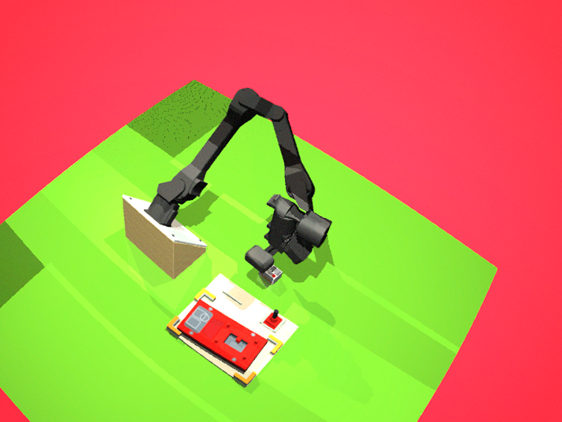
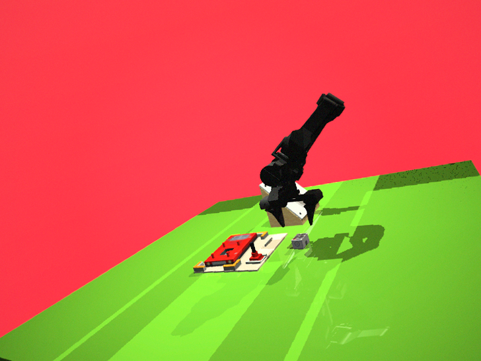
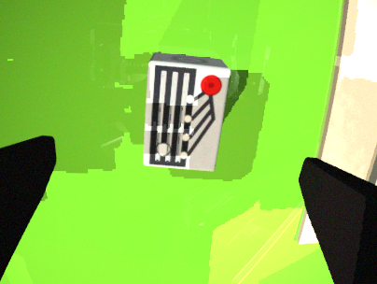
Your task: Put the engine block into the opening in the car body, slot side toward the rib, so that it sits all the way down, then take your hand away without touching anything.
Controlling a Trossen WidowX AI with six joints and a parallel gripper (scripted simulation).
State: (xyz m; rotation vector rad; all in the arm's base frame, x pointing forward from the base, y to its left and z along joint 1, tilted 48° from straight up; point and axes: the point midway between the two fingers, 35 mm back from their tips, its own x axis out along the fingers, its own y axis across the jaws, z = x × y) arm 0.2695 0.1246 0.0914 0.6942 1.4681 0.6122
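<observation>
Now: gripper tip 50 mm above the engine block.
</observation>
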